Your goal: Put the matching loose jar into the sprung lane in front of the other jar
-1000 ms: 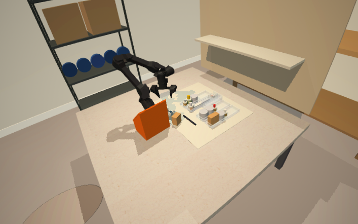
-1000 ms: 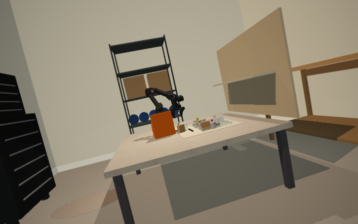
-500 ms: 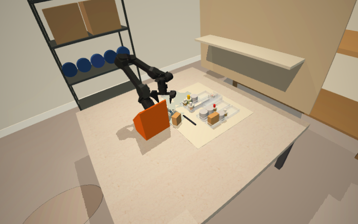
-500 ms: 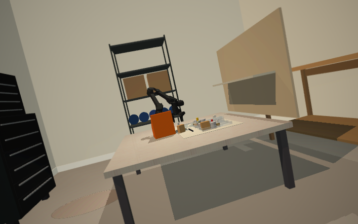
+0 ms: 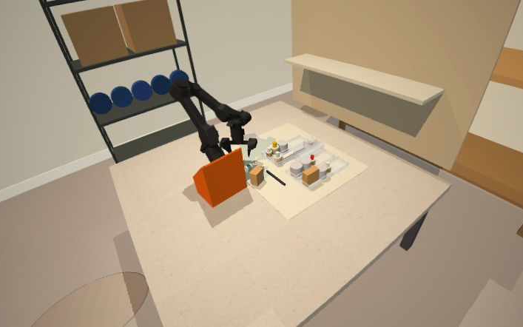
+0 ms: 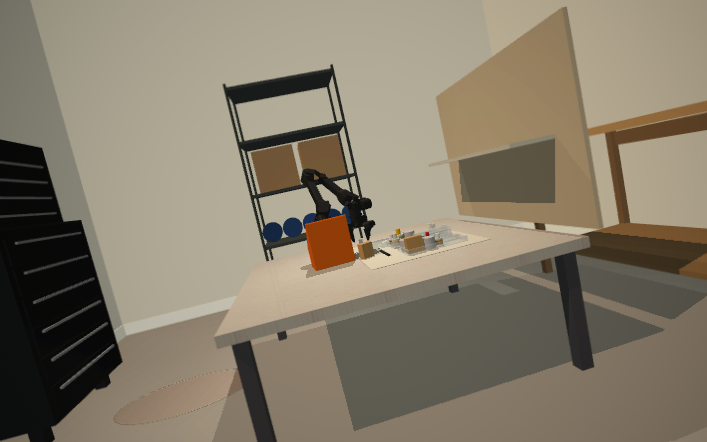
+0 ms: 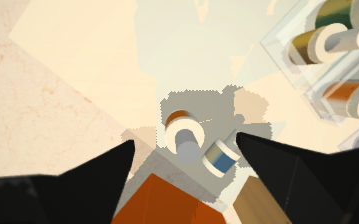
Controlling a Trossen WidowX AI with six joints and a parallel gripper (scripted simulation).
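My gripper tip is 210 mm to the left of the black stick, 60 mm short of it and 50 mm above it. From my gripper tip the other things lie so: tan box (170 mm to the right, 20 mm below, 20 mm behind).
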